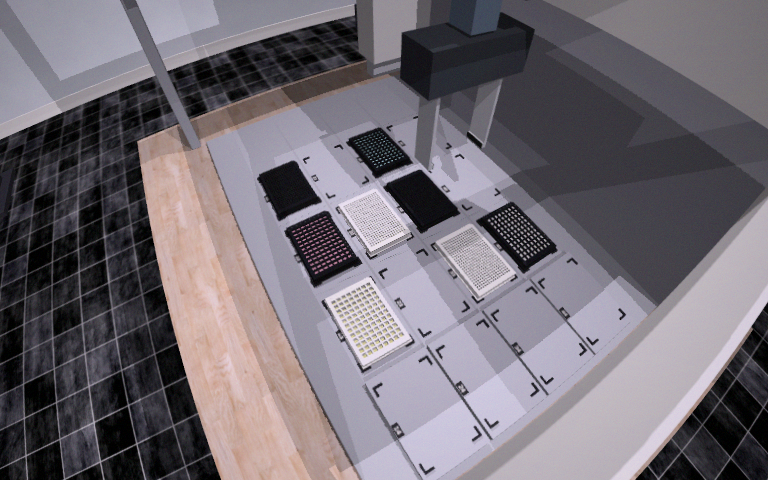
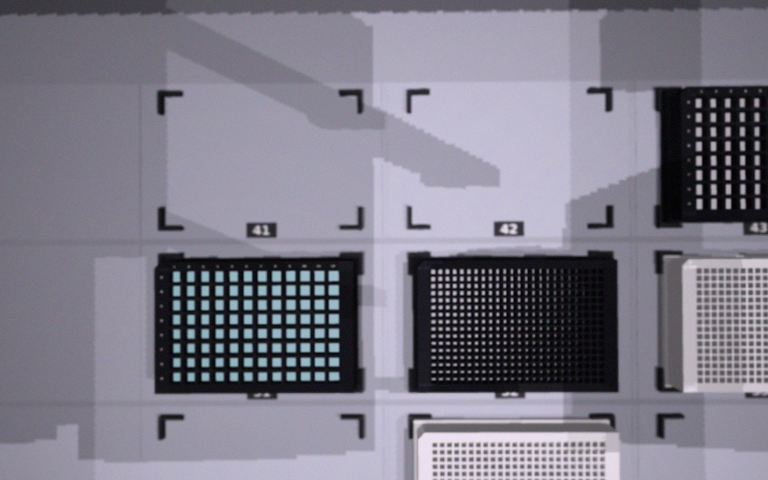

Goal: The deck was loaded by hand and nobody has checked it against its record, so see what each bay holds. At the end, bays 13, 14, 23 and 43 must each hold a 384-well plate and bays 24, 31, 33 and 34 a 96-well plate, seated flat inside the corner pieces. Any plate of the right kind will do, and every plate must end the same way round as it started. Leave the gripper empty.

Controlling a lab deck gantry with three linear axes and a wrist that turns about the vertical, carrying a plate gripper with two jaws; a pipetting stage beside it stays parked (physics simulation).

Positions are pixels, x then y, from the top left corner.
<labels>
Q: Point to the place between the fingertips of my gripper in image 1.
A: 450, 151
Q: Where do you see a pink-welled black 96-well plate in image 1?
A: At 324, 251
</labels>
